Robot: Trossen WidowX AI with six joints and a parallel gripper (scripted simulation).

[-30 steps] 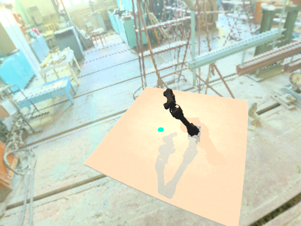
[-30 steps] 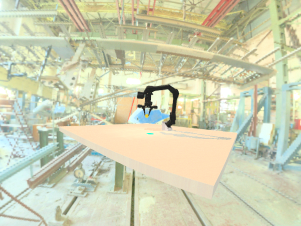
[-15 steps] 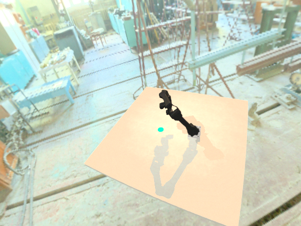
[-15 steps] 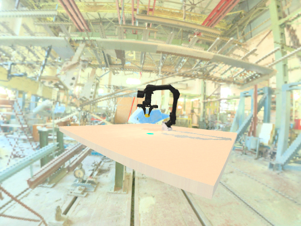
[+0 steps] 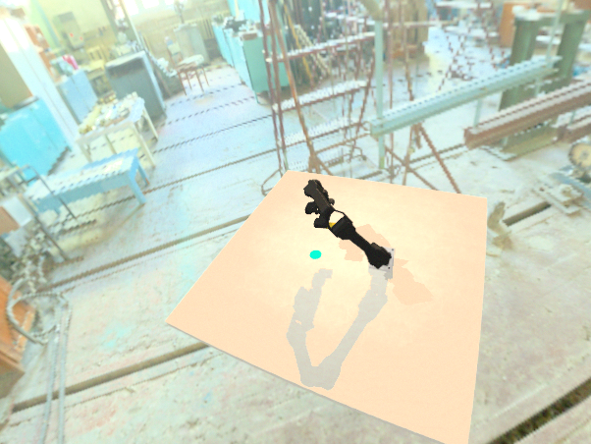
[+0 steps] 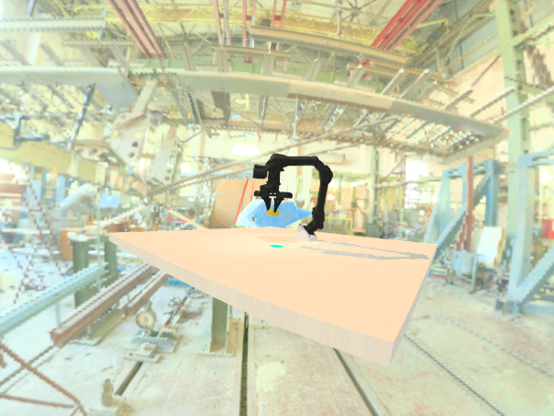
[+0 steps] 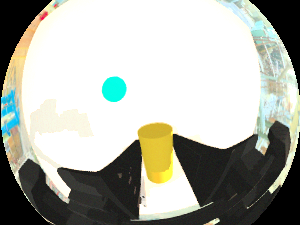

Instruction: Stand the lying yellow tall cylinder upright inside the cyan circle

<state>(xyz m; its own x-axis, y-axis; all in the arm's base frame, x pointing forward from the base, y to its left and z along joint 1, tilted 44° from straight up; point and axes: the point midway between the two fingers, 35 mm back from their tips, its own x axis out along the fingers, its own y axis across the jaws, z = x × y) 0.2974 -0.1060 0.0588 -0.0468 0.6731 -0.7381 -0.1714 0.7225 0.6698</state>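
The cyan circle is 4 cm ahead of my gripper tip, 8 cm to the left of it and 15 cm below it. From my gripper tip the other things lie so: yellow tall cylinder (2 cm behind).
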